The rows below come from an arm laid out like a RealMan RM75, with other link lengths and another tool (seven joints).
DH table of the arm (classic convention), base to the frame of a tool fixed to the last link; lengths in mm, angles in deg. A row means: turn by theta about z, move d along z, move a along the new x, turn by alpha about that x. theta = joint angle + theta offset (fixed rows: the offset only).
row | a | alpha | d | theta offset
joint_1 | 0 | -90 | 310.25 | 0
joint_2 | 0 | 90 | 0 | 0
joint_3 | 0 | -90 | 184.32 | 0
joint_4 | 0 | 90 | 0 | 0
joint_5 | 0 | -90 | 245.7 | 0
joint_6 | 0 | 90 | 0 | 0
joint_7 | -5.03 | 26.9 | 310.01 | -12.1
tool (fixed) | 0 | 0 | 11.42 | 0
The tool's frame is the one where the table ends.
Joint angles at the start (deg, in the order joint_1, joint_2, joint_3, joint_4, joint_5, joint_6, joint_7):
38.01, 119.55, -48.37, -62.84, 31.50, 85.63, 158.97
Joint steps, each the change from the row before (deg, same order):
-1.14, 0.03, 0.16, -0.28, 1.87, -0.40, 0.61
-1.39, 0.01, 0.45, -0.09, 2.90, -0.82, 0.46
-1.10, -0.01, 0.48, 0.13, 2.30, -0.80, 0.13
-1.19, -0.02, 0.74, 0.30, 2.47, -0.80, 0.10
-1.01, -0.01, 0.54, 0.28, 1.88, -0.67, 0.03
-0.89, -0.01, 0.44, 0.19, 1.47, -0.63, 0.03
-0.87, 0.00, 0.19, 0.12, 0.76, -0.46, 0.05
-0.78, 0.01, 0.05, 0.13, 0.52, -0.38, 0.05
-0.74, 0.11, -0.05, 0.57, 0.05, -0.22, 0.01
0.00, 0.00, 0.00, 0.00, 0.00, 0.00, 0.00
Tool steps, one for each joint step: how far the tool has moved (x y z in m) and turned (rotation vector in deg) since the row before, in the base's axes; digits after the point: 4 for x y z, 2 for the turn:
-0.0020, 0.0008, 0.0006, 1.08, 1.92, -0.98
-0.0044, 0.0032, 0.0014, 1.73, 2.93, -1.01
-0.0025, 0.0030, 0.0018, 1.49, 2.30, -0.78
-0.0017, 0.0030, 0.0028, 1.67, 2.59, -1.06
-0.0001, 0.0021, 0.0025, 1.32, 1.93, -0.91
0.0010, 0.0020, 0.0028, 1.21, 1.46, -0.83
0.0040, -0.0001, 0.0016, 0.72, 0.72, -0.88
0.0042, -0.0009, 0.0007, 0.47, 0.47, -0.80
0.0065, -0.0043, -0.0032, -0.24, 0.31, -1.08
0.0000, 0.0000, 0.0000, 0.00, 0.00, 0.00

